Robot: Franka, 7 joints.
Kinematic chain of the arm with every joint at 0, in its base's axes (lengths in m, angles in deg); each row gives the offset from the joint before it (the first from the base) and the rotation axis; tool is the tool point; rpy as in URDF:
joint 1: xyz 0 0 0.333 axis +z
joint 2: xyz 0 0 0 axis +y
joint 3: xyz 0 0 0.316 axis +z
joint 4: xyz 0.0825 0 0 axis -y
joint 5: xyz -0.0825 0 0.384 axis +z
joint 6: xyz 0 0 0 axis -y
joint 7: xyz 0.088 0 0 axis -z
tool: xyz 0 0 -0.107 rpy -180 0 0
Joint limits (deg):
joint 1: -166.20..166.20
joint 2: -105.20..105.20
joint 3: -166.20..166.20
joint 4: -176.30..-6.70
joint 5: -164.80..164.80
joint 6: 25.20..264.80
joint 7: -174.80..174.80
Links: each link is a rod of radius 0.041 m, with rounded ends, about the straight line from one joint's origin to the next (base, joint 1, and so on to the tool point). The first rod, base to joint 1, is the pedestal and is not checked.
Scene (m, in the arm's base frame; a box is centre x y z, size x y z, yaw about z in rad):
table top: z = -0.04
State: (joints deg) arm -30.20 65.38 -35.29 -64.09 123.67 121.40 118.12
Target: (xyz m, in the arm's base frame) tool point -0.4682 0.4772 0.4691
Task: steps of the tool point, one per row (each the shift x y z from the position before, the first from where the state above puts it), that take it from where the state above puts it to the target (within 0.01 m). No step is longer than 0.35 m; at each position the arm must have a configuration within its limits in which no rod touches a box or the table.
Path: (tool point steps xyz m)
1: -0.2177 -0.1295 0.1859
2: -0.2767 -0.0133 0.1733
3: -0.2823 0.1212 0.1312
4: -0.2266 0.2404 0.0629
5: -0.1210 0.3111 -0.0206
6: 0.0074 0.3114 -0.1035
7: 0.1225 0.2397 -0.1690

